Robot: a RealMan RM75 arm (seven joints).
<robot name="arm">
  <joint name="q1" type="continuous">
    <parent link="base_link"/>
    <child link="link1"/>
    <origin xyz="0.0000 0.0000 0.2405"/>
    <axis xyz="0 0 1"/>
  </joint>
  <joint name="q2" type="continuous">
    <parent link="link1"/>
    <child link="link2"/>
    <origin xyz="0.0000 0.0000 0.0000"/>
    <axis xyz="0 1 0"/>
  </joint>
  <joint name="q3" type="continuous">
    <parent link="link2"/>
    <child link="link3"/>
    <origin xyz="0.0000 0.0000 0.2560"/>
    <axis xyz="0 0 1"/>
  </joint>
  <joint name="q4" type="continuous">
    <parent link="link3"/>
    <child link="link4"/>
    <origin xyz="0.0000 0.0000 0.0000"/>
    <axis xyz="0 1 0"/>
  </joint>
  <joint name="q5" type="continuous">
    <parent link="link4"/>
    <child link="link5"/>
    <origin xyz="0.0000 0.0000 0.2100"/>
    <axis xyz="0 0 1"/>
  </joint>
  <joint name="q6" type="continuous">
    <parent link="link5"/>
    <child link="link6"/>
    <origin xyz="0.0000 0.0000 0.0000"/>
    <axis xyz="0 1 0"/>
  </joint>
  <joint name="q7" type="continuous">
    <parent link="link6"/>
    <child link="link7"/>
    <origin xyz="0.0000 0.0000 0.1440"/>
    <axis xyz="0 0 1"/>
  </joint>
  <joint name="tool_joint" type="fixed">
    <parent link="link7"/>
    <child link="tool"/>
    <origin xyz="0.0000 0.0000 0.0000"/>
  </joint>
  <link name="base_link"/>
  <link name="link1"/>
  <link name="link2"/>
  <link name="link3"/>
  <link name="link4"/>
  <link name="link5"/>
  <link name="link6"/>
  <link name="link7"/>
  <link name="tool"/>
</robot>
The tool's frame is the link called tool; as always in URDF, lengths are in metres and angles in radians. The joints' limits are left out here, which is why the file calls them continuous.
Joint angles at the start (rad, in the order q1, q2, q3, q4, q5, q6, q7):
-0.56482 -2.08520 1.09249 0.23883 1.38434 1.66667 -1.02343
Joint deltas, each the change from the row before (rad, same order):
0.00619 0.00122 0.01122 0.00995 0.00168 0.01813 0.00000
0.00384 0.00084 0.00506 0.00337 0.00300 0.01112 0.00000
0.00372 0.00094 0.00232 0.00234 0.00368 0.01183 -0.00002
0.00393 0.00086 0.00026 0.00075 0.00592 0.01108 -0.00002
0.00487 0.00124 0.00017 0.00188 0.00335 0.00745 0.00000
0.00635 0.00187 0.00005 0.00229 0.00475 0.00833 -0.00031
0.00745 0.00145 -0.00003 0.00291 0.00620 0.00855 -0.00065
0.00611 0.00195 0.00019 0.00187 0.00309 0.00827 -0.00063
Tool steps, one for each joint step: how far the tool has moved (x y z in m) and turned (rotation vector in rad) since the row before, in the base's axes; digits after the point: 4 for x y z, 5 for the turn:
0.0004 -0.0031 0.0012 -0.00865 -0.00372 -0.01924
-0.0002 -0.0023 0.0005 -0.00698 -0.00219 -0.00945
-0.0003 -0.0022 0.0008 -0.00629 -0.00358 -0.00807
-0.0007 -0.0024 0.0006 -0.00701 -0.00285 -0.00593
-0.0011 -0.0017 0.0008 -0.00314 -0.00157 -0.00258
-0.0016 -0.0021 0.0010 -0.00397 -0.00077 -0.00222
-0.0018 -0.0025 0.0008 -0.00509 -0.00034 -0.00199
-0.0015 -0.0020 0.0011 -0.00350 -0.00182 -0.00129

